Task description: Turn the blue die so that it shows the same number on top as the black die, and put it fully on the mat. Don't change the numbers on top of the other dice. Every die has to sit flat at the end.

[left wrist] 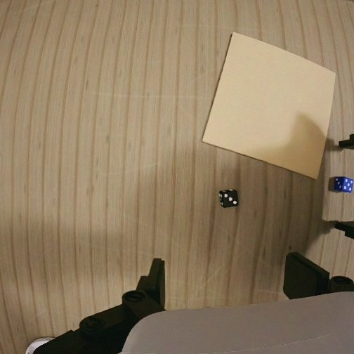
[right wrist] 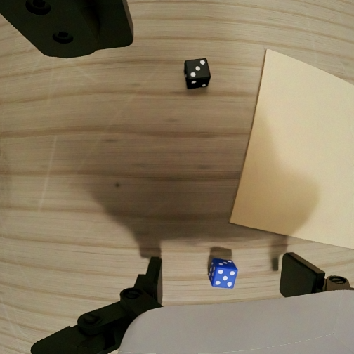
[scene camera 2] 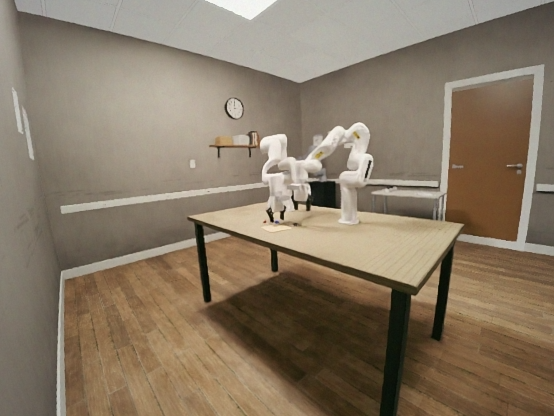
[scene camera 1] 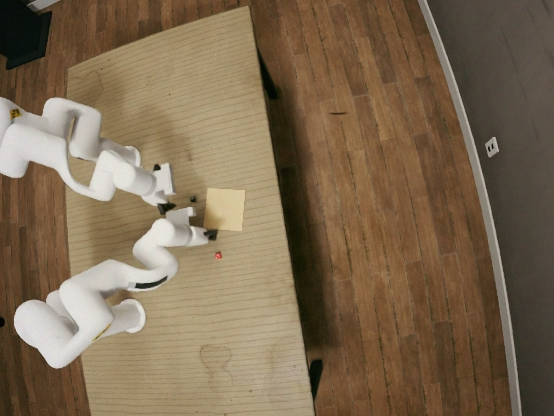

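The blue die lies flat on the table off the mat's corner, five on top; it is hidden in scene camera 1. The black die lies flat, three on top. The mat bears no die. The red die lies beyond the blue die. My right gripper is open, low, its fingers either side of the blue die. My left gripper is open and empty, higher.
The two grippers are close together in scene camera 1. A left gripper finger shows at the top left of the right wrist view, near the black die. All dice stand on the wooden table, whose long edge runs beyond the mat.
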